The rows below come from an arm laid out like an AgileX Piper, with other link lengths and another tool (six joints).
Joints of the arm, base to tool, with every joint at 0 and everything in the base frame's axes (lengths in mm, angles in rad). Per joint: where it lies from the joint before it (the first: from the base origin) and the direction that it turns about. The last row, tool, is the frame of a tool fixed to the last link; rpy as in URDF.
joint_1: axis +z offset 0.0 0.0 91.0
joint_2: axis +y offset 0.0 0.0 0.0
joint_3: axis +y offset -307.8 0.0 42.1
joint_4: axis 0.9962 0 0.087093 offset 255.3 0.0 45.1
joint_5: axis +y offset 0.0 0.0 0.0
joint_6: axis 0.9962 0 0.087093 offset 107.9 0.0 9.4
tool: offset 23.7 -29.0 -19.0 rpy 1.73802 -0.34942 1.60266
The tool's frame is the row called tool.
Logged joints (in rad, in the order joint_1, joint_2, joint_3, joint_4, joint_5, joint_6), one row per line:
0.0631, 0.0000, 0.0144, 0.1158, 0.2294, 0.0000
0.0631, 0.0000, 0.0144, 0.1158, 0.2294, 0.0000
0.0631, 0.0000, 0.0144, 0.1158, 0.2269, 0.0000
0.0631, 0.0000, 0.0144, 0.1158, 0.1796, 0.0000
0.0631, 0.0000, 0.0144, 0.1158, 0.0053, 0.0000
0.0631, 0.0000, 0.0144, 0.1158, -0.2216, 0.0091
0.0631, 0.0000, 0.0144, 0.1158, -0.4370, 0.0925
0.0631, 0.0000, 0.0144, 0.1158, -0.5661, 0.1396
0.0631, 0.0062, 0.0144, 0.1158, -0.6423, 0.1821
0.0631, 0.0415, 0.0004, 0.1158, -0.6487, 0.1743
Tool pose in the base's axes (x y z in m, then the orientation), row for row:
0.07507, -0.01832, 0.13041, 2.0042, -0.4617, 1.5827
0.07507, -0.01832, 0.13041, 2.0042, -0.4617, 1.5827
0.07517, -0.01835, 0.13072, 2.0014, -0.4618, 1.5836
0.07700, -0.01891, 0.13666, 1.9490, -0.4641, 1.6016
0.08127, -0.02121, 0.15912, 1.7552, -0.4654, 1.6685
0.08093, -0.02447, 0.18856, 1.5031, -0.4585, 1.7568
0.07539, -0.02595, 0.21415, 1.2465, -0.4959, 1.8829
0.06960, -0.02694, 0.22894, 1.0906, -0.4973, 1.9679
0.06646, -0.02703, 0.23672, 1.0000, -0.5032, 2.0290
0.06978, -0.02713, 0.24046, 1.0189, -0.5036, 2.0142
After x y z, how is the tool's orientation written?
As angles about the fixed x, y, z axes (roll, pitch, yaw), in radians.
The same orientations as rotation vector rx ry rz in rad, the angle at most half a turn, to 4 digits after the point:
1.8260, 1.3659, 1.3977
1.8260, 1.3659, 1.3977
1.8239, 1.3642, 1.3995
1.7843, 1.3334, 1.4335
1.6356, 1.2174, 1.5496
1.4411, 1.0589, 1.6875
1.2815, 0.8821, 1.8689
1.1734, 0.7816, 1.9680
1.1171, 0.7235, 2.0354
1.1305, 0.7335, 2.0203

